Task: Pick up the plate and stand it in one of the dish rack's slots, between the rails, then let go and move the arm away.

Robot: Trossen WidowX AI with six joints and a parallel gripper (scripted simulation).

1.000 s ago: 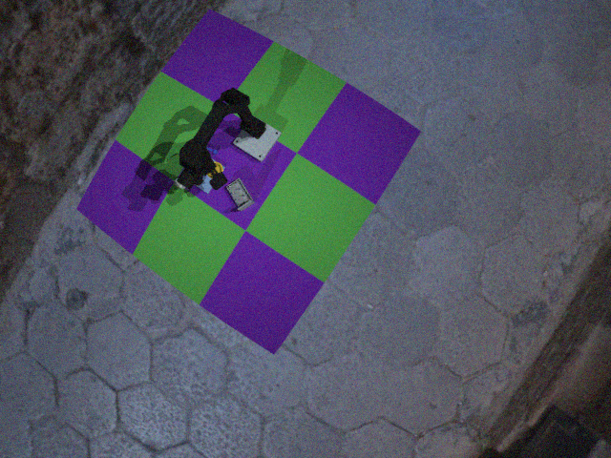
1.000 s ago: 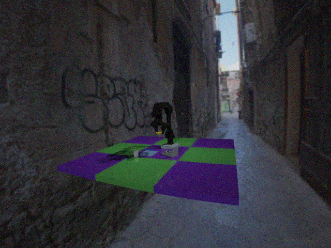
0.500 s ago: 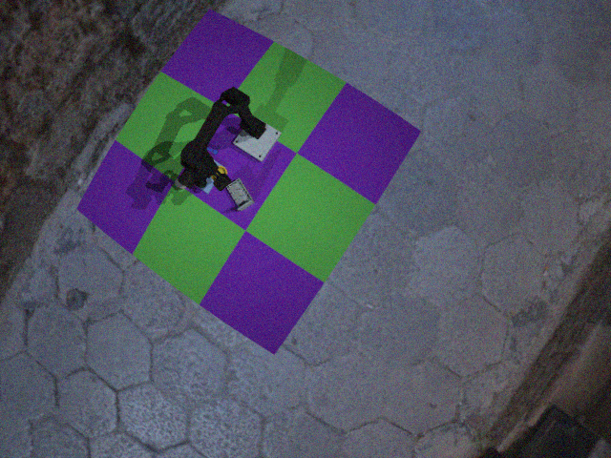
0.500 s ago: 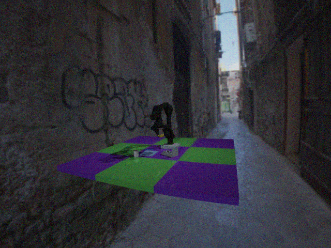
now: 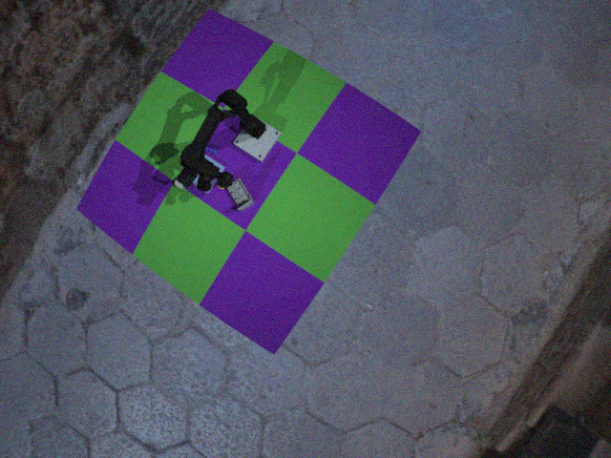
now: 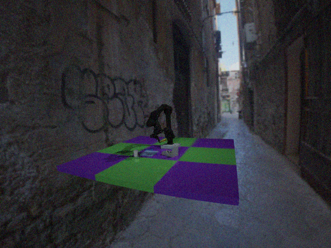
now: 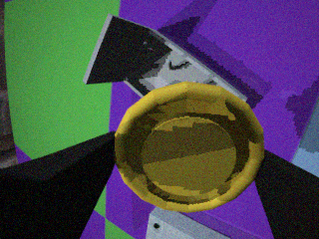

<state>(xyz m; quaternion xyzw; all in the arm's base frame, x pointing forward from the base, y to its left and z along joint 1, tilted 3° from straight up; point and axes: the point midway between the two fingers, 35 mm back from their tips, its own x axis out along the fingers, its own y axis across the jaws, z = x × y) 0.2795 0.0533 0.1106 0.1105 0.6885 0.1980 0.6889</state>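
My gripper tip is now 1 cm short of the grey dish rack, 6 cm to the right of it and 9 cm above it. The rest, counted from my gripper tip: blue mat 3 cm ahead, 14 cm to the right, 11 cm below; then yellow plate 1 cm above; then small white cup 14 cm ahead, 21 cm to the right, 9 cm below.
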